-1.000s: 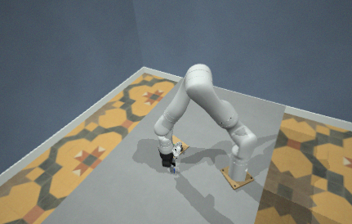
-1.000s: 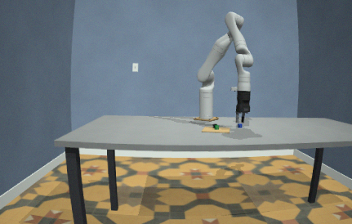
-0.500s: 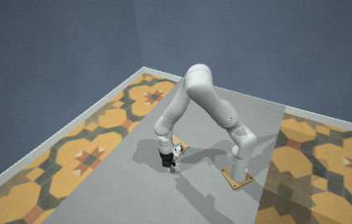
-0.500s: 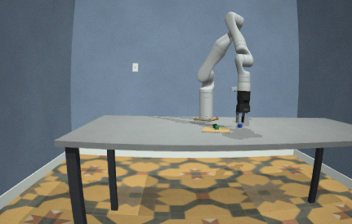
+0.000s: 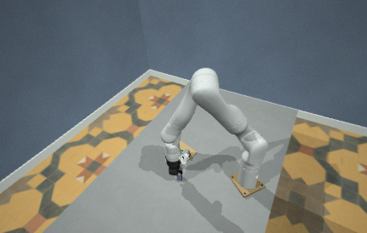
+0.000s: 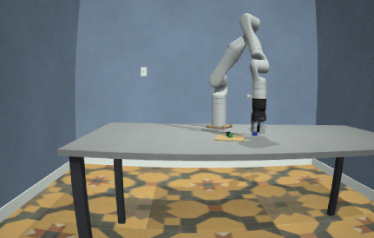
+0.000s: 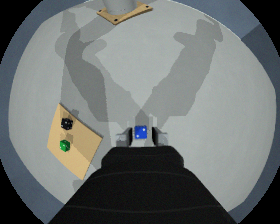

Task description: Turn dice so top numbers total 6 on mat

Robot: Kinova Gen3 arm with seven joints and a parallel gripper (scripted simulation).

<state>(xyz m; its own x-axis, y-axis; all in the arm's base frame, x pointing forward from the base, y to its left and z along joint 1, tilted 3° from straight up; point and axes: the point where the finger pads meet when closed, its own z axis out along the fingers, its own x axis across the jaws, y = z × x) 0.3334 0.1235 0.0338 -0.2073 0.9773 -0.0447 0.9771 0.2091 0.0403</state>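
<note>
The blue die is 20 mm below my hand. Round my hand: black die: 160 mm to the right, 20 mm below, 20 mm ahead; then green die: 160 mm to the right, 70 mm ahead, 20 mm below; then tan mat: 160 mm to the right, 70 mm ahead, 30 mm below.
</note>
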